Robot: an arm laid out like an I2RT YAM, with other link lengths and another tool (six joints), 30 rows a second.
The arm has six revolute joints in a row. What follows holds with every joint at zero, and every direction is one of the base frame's. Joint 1 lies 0.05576 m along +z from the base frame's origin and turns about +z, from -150 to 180 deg. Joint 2 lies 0.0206 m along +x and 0.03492 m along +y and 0.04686 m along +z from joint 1 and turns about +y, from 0 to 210 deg. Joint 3 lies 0.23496 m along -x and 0.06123 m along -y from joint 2 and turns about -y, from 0 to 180 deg. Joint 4 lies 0.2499 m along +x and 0.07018 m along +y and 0.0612 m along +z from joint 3 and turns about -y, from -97 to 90 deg. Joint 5 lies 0.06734 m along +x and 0.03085 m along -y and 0.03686 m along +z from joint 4 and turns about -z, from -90 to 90 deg. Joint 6 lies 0.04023 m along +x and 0.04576 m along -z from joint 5 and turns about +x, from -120 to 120 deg. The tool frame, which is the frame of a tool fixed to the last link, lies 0.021 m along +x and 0.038 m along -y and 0.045 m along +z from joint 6; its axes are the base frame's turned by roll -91.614, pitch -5.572 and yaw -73.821 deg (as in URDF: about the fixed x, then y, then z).
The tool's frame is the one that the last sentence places.
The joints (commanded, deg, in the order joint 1, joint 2, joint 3, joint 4, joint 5, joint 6), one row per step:
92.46 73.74 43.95 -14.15 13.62 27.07
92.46 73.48 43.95 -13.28 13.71 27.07
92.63 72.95 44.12 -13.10 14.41 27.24
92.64 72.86 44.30 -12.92 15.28 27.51
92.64 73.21 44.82 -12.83 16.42 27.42
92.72 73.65 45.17 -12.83 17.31 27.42
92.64 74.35 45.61 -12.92 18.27 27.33
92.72 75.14 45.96 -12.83 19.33 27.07
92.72 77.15 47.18 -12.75 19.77 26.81
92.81 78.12 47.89 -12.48 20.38 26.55
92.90 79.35 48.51 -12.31 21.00 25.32
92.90 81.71 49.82 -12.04 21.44 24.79
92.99 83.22 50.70 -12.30 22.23 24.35
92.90 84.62 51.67 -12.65 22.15 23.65
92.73 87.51 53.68 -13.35 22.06 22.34
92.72 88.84 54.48 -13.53 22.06 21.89
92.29 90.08 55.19 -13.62 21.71 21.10
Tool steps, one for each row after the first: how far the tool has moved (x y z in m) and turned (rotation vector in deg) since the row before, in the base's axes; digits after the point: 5 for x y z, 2 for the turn. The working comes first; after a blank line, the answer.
Tool pose at each row, in the base's axes (x y z in m, rotation vector in deg; the steps are taken from these numbers as rounded here):
0.04152 0.29591 0.18799 -127.31 19.59 14.11
0.04157 0.29648 0.19070 -126.18 19.44 14.20
0.04137 0.29567 0.19498 -125.18 19.59 13.72
0.04213 0.29522 0.19730 -124.49 20.17 12.94
0.04293 0.29614 0.19984 -124.08 20.52 11.65
0.04314 0.29694 0.20053 -124.02 20.83 10.67
0.04416 0.29817 0.20048 -124.21 21.27 9.42
0.04433 0.29970 0.19992 -124.48 21.40 8.06
0.04425 0.30576 0.19792 -125.21 21.40 7.28
0.04393 0.30904 0.19834 -125.21 21.28 6.51
0.04317 0.31314 0.19728 -126.06 20.18 5.18
0.04288 0.32042 0.19388 -126.97 19.87 4.26
0.04250 0.32442 0.19161 -127.90 19.69 2.99
0.04243 0.32918 0.18953 -128.97 19.07 2.55
0.04231 0.33886 0.18487 -131.07 17.91 1.64
0.04197 0.34302 0.18199 -131.96 17.46 1.30
0.04378 0.34712 0.17895 -132.89 16.99 1.03

0.00005 0.00057 0.00271 1.13 -0.01 -0.07
-0.00020 -0.00081 0.00428 0.93 -0.31 -0.46
0.00076 -0.00045 0.00232 0.54 -0.36 -0.81
0.00080 0.00092 0.00254 0.27 -0.81 -0.79
0.00021 0.00080 0.00069 -0.05 -0.59 -0.59
0.00102 0.00123 -0.00005 -0.35 -0.72 -0.74
0.00017 0.00153 -0.00056 -0.39 -0.91 -0.55
-0.00008 0.00606 -0.00200 -0.78 -0.51 -0.17
-0.00032 0.00328 0.00042 -0.05 -0.60 -0.19
-0.00076 0.00410 -0.00106 -0.80 -1.31 0.43
-0.00029 0.00728 -0.00340 -0.94 -0.71 0.02
-0.00038 0.00400 -0.00227 -1.01 -0.90 -0.19
-0.00007 0.00476 -0.00208 -1.03 -0.45 0.42
-0.00012 0.00968 -0.00466 -2.03 -0.88 0.77
-0.00034 0.00416 -0.00288 -0.87 -0.32 0.31
0.00181 0.00410 -0.00304 -0.90 -0.27 0.35

